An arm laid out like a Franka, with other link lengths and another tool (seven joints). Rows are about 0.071 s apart.
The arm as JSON. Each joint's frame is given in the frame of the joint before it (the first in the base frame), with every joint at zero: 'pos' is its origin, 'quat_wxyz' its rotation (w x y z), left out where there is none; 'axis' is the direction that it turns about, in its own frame. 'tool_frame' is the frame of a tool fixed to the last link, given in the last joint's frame.
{
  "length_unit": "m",
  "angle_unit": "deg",
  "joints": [
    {
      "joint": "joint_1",
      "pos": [
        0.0,
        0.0,
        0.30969
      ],
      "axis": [
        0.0,
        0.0,
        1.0
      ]
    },
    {
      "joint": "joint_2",
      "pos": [
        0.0,
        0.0,
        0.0
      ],
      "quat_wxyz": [
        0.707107,
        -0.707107,
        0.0,
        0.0
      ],
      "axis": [
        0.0,
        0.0,
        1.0
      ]
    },
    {
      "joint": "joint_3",
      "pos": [
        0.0,
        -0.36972,
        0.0
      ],
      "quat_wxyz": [
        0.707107,
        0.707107,
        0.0,
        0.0
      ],
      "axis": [
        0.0,
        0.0,
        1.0
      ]
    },
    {
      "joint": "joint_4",
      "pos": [
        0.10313,
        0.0,
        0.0
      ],
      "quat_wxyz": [
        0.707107,
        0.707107,
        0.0,
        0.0
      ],
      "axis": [
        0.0,
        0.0,
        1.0
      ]
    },
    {
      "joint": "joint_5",
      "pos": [
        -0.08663,
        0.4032,
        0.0
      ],
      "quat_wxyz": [
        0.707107,
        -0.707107,
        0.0,
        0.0
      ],
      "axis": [
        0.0,
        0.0,
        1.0
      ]
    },
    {
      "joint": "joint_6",
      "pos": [
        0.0,
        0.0,
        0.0
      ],
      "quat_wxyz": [
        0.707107,
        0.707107,
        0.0,
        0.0
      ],
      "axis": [
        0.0,
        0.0,
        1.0
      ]
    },
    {
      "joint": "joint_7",
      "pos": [
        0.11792,
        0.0,
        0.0
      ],
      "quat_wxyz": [
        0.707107,
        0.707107,
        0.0,
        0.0
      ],
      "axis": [
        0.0,
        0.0,
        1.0
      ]
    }
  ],
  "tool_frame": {
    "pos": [
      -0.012,
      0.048,
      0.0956
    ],
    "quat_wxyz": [
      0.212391,
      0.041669,
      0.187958,
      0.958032
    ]
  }
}
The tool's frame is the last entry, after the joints.
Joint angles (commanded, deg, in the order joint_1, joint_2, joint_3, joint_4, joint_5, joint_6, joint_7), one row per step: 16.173, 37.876, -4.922, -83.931, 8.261, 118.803, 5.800; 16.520, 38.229, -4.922, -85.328, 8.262, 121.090, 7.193; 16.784, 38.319, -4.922, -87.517, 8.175, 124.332, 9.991; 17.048, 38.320, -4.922, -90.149, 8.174, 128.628, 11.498; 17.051, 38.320, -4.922, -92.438, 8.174, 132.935, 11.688; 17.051, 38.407, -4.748, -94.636, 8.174, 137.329, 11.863; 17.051, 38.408, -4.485, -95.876, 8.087, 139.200, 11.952; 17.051, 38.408, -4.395, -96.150, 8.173, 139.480, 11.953
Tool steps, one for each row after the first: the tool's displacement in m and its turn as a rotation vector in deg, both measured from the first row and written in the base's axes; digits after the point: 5 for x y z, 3 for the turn. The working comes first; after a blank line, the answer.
Tool pose at each row, in the base's axes (x y z in m, rotation vector in deg; the steps are taken from these numbers as rounded here): 0.78019, 0.12715, 0.29677, -41.703, 170.242, -26.655; 0.77632, 0.13046, 0.28419, -39.657, 170.431, -27.074; 0.76943, 0.13186, 0.27050, -35.227, 170.962, -27.775; 0.76274, 0.13239, 0.25633, -32.165, 170.180, -28.161; 0.75862, 0.12946, 0.24535, -30.528, 168.507, -28.355; 0.75397, 0.12840, 0.23433, -29.113, 166.704, -28.377; 0.74991, 0.12956, 0.22772, -28.890, 166.131, -28.342; 0.74868, 0.13012, 0.22594, -28.858, 166.163, -28.213

-0.00387, 0.00331, -0.01258, -0.159, -0.472, -1.273; -0.01076, 0.00471, -0.02627, -0.402, -1.302, -4.077; -0.01745, 0.00524, -0.04044, -0.380, -2.893, -5.722; -0.02157, 0.00231, -0.05142, -0.215, -4.907, -6.285; -0.02622, 0.00125, -0.06244, 0.062, -6.980, -6.687; -0.03028, 0.00241, -0.06905, 0.166, -7.578, -6.675; -0.03151, 0.00297, -0.07083, 0.251, -7.557, -6.699
